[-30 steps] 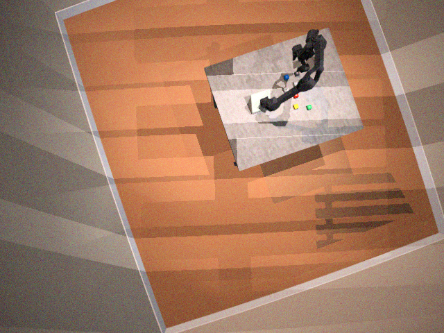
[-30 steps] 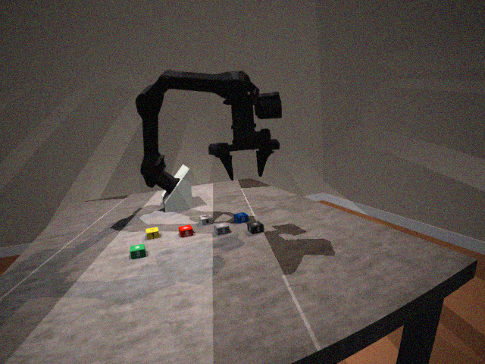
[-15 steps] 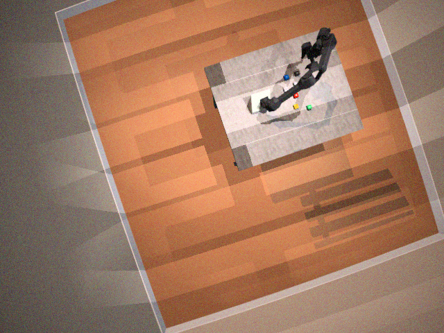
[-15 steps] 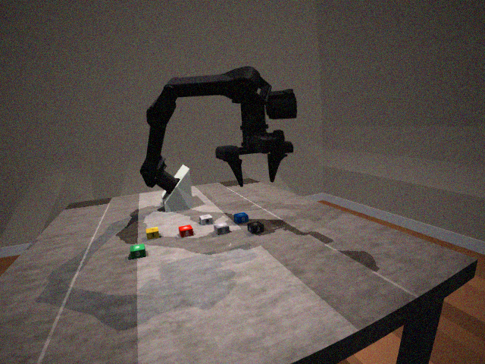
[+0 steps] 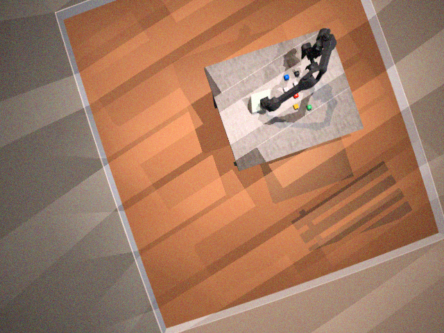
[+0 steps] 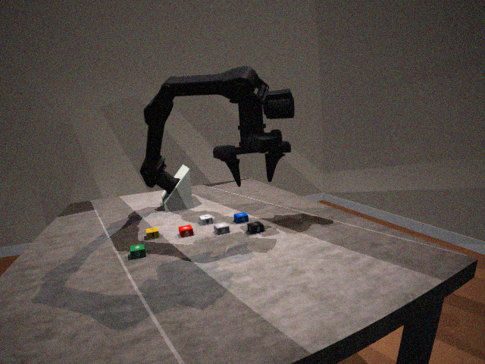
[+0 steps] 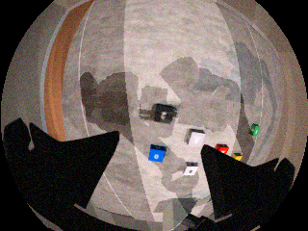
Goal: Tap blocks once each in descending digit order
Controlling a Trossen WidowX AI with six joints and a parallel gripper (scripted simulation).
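Now: gripper tip 5 cm past the grey block, 8 cm to the left of it and 11 cm above it. Round my gripper tip: black block: 11 cm below; blue block: 9 cm behind, 11 cm below; white block: 14 cm behind, 9 cm to the right, 11 cm below.
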